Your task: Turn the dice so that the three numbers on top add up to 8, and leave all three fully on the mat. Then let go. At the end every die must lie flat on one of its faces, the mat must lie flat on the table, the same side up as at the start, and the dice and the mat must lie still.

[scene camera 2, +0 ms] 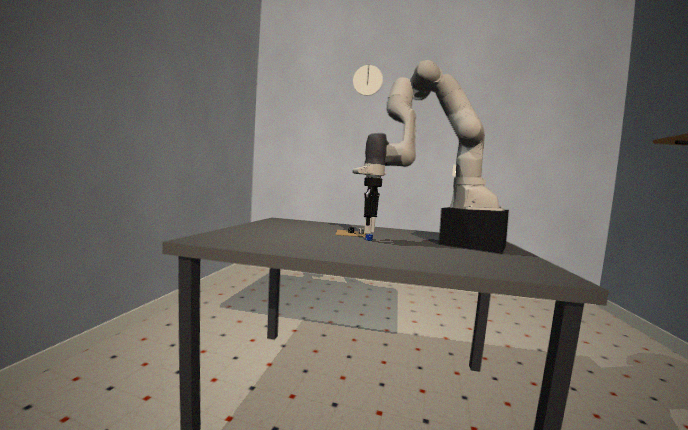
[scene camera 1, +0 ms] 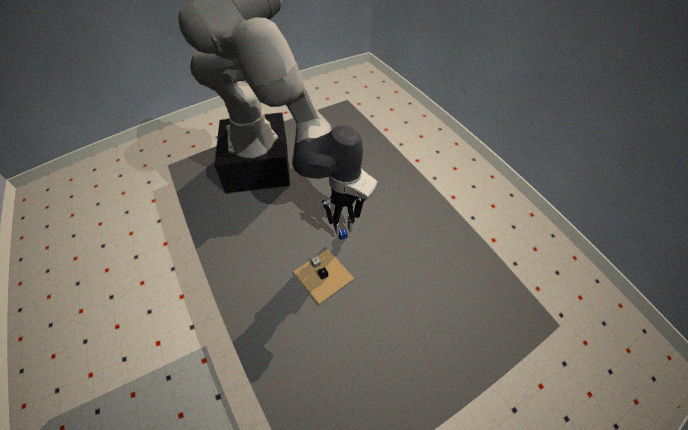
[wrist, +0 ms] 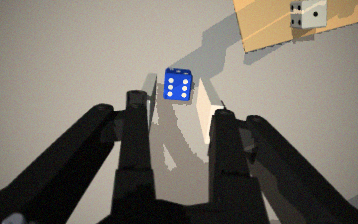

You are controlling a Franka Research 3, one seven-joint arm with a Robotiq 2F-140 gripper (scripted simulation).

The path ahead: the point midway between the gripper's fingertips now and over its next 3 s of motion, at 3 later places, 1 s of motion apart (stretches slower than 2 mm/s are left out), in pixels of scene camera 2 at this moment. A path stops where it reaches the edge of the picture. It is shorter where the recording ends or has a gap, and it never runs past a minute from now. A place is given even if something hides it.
My gripper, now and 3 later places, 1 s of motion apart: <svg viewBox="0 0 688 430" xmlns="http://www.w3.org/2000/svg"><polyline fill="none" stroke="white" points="369,232 369,239 369,229 352,212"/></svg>
